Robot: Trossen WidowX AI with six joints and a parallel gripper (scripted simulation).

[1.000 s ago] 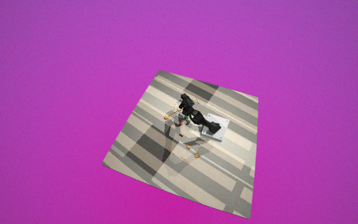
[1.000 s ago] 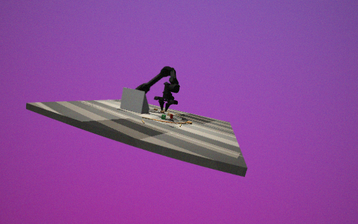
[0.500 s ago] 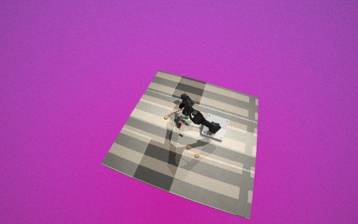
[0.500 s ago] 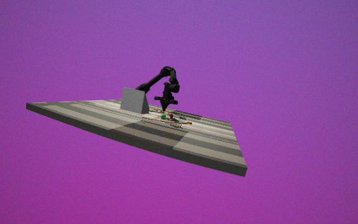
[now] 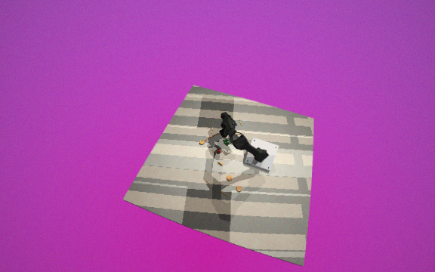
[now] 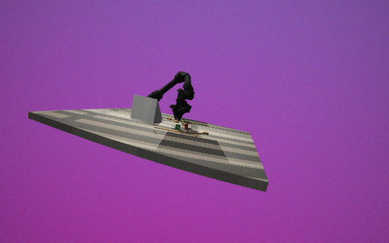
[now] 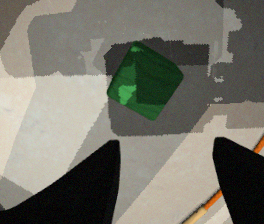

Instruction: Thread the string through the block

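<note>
The green block is 50 mm below my gripper tip, 20 mm to the left of it and 10 mm ahead of it. The rest, counted from my gripper tip: thin wooden stick (100 mm to the right, 70 mm behind, 60 mm below); then red object (120 mm to the left, 50 mm below, 50 mm ahead); then round wooden button (210 mm ahead, 70 mm to the left, 60 mm below).
</note>
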